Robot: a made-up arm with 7 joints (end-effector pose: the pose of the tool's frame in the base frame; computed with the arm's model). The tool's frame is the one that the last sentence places.
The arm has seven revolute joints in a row. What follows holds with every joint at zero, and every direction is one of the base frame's.
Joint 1 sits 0.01 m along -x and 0.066 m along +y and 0.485 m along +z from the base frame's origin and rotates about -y.
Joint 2 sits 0.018 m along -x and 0.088 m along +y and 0.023 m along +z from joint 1 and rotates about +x.
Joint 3 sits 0.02 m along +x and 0.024 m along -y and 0.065 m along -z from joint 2 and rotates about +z.
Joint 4 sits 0.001 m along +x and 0.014 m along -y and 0.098 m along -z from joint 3 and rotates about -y.
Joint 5 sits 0.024 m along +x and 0.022 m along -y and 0.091 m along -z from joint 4 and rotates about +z.
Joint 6 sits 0.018 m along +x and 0.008 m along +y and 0.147 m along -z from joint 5 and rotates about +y.
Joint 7 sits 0.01 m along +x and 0.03 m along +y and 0.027 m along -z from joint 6 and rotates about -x.
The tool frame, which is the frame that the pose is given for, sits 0.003 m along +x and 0.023 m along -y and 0.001 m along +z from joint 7; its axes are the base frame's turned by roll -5.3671, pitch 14.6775 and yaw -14.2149 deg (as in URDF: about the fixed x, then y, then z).
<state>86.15 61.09 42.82 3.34 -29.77 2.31 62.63</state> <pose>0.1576 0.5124 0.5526 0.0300 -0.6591 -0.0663 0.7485</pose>
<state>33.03 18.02 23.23 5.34 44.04 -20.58 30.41</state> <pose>0.2348 0.2809 0.2122 -0.1162 -0.5432 0.2835 0.7817</pose>
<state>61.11 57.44 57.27 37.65 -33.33 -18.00 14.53</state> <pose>0.1020 0.4956 0.5937 0.5615 -0.5823 0.2042 0.5513</pose>
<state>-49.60 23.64 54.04 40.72 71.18 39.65 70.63</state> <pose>-0.1384 0.3946 0.2426 -0.3343 -0.4384 0.4360 0.7113</pose>
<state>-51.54 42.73 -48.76 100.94 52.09 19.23 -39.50</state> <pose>-0.0618 0.0422 0.2216 -0.0444 0.1934 -0.2075 0.9579</pose>
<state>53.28 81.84 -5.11 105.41 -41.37 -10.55 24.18</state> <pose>0.1812 0.1783 0.6229 0.8406 -0.2583 -0.4448 0.1699</pose>
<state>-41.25 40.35 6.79 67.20 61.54 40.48 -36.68</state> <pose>0.0627 0.3100 0.1697 0.2266 0.2413 0.1851 0.9253</pose>
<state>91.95 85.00 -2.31 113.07 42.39 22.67 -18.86</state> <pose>0.0078 0.1817 0.7299 0.4886 -0.8539 0.0625 0.1683</pose>
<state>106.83 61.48 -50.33 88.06 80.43 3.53 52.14</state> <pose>0.1799 0.1972 0.7085 -0.0783 -0.7449 -0.6149 0.2468</pose>
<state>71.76 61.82 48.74 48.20 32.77 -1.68 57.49</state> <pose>0.0330 0.4811 0.6144 0.2158 -0.9404 -0.0236 0.2618</pose>
